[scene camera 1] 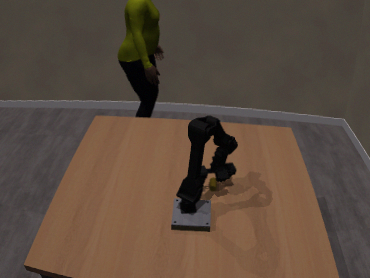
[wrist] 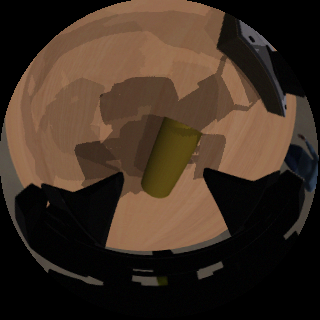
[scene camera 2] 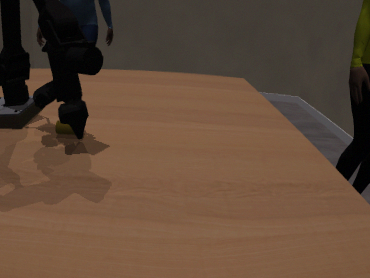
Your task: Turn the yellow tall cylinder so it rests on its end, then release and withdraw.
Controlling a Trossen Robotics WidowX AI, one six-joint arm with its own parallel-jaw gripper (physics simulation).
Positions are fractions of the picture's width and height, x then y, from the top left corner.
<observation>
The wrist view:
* my gripper: 0.51,0.55
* yellow cylinder: 0.55,0.45
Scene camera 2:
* my gripper: 0.21,0.47
</observation>
